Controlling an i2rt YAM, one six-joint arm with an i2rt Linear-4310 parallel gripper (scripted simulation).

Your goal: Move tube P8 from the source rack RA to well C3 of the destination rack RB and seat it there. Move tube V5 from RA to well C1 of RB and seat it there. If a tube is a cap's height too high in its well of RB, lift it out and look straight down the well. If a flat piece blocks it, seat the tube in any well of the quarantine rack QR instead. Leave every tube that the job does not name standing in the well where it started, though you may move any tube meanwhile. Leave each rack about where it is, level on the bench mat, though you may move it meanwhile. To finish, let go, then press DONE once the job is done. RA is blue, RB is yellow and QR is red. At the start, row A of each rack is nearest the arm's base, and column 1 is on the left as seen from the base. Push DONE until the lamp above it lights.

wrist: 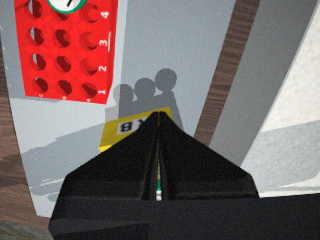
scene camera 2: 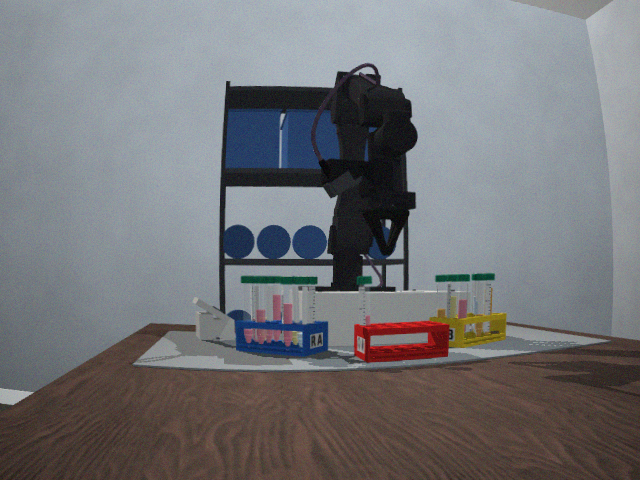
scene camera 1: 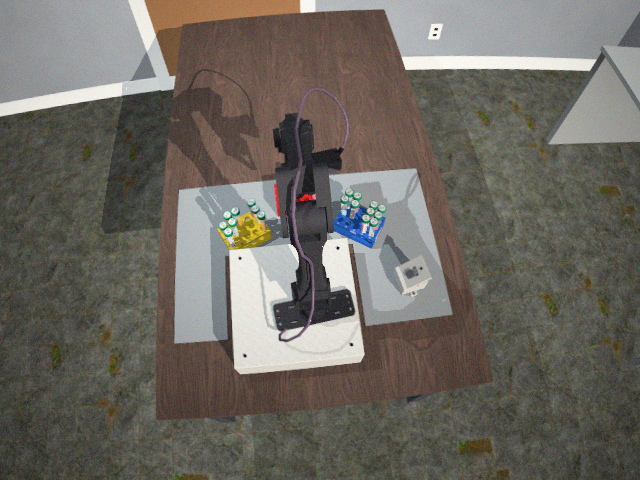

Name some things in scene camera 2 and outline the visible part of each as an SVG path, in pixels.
My gripper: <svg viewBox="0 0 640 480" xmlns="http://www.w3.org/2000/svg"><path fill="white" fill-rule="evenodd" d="M388 160L388 162L393 162L393 191L379 190L357 197L357 211L363 212L363 216L375 237L382 255L392 254L397 239L409 216L409 210L416 209L416 192L403 191L402 163ZM381 219L391 220L387 245Z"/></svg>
A red rack QR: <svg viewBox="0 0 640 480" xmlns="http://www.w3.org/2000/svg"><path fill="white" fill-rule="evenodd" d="M449 324L434 321L376 323L366 326L355 324L354 355L368 363L447 357ZM428 333L428 343L370 347L370 336Z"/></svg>
